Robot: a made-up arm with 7 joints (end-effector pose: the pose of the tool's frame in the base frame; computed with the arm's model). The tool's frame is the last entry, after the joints. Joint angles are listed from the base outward.
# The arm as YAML. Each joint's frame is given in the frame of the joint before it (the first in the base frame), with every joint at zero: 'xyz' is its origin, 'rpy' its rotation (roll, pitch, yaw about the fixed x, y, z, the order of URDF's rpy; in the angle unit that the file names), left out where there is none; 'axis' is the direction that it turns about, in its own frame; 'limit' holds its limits. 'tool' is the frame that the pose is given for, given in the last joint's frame.
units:
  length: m
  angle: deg
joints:
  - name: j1
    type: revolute
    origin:
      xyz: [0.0, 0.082, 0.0]
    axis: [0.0, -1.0, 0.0]
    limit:
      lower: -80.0
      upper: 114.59
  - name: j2
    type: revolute
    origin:
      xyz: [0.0, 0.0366, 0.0]
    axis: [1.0, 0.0, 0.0]
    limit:
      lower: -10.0
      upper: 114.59
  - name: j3
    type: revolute
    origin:
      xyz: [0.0, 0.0, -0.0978]
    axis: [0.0, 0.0, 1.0]
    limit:
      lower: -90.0
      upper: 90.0
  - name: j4
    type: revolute
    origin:
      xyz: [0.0, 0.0, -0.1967]
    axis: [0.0, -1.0, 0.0]
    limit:
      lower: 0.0
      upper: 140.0
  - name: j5
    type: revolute
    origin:
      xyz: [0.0, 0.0, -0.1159]
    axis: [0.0, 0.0, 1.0]
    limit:
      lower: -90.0
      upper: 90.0
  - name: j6
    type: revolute
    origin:
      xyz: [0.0, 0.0, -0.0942]
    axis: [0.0, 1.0, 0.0]
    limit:
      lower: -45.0
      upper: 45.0
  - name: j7
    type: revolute
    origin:
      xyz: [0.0, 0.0, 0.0]
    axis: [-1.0, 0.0, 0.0]
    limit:
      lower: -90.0
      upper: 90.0
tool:
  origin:
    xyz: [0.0, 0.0, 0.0]
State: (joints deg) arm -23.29 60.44 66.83 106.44 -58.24 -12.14 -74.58
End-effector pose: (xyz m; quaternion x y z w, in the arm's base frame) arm 0.0907 0.4144 0.0102 -0.7730 0.5119 0.1362 0.3490
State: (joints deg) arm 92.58 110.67 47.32 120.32 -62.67 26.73 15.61
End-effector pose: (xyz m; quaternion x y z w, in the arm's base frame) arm -0.1966 0.2478 0.1142 -0.8390 0.0905 -0.4649 0.2678
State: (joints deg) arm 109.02 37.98 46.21 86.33 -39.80 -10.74 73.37
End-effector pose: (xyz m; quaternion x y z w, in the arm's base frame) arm 0.0941 0.4274 0.1859 0.5215 -0.8259 -0.0770 0.1999
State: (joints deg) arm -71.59 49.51 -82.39 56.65 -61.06 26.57 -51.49
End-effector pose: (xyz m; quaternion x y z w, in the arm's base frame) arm -0.3708 0.3175 -0.1479 -0.1934 -0.2366 -0.8799 0.3639
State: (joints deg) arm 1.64 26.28 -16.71 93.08 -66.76 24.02 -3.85
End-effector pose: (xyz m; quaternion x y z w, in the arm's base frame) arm 0.2089 0.1899 -0.2748 0.5549 -0.4589 -0.4731 0.5076
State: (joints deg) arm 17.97 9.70 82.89 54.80 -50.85 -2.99 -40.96
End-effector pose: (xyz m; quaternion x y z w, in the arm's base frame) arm 0.1377 0.3566 -0.3558 0.6982 -0.2219 0.3938 0.5552
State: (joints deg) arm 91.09 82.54 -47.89 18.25 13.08 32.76 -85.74
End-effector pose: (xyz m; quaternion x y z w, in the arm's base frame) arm 0.1117 0.6021 0.0463 0.8781 0.0239 0.4528 0.1531
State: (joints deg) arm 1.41 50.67 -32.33 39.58 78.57 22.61 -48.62
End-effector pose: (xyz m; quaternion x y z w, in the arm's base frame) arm 0.1216 0.4263 -0.3418 0.4476 -0.0345 0.3128 0.8371
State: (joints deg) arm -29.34 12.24 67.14 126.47 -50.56 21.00 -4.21
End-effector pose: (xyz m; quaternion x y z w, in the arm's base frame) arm -0.0078 0.3067 -0.1479 0.8250 -0.2695 -0.0335 0.4956
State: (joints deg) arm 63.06 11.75 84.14 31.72 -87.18 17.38 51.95
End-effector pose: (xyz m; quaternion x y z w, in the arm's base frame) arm 0.3982 0.3226 -0.1897 -0.1022 -0.4342 0.0305 0.8945
